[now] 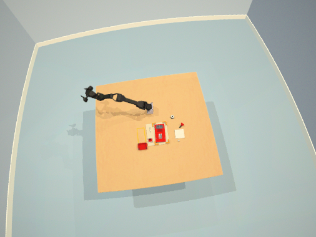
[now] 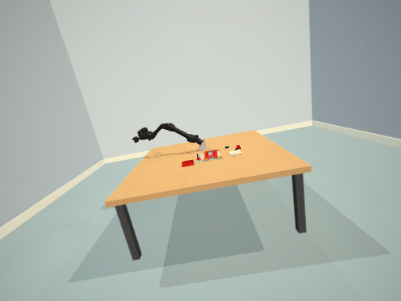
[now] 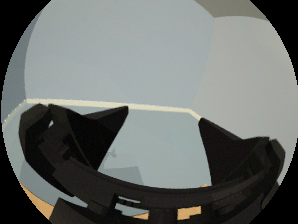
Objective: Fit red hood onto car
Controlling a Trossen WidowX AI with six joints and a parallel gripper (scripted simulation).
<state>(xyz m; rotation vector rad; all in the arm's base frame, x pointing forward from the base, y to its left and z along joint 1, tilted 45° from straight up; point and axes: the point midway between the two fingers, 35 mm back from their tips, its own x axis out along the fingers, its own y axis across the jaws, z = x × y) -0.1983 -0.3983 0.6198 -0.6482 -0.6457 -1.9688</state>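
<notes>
Right now the red hood is 650 mm ahead of my gripper tip, 630 mm to the left of it and 200 mm below it. From my gripper tip the other things lie so: square plate (1040 mm to the left, 550 mm ahead, 200 mm below); then grey wheel (990 mm to the left, 350 mm ahead, 200 mm below).
</notes>
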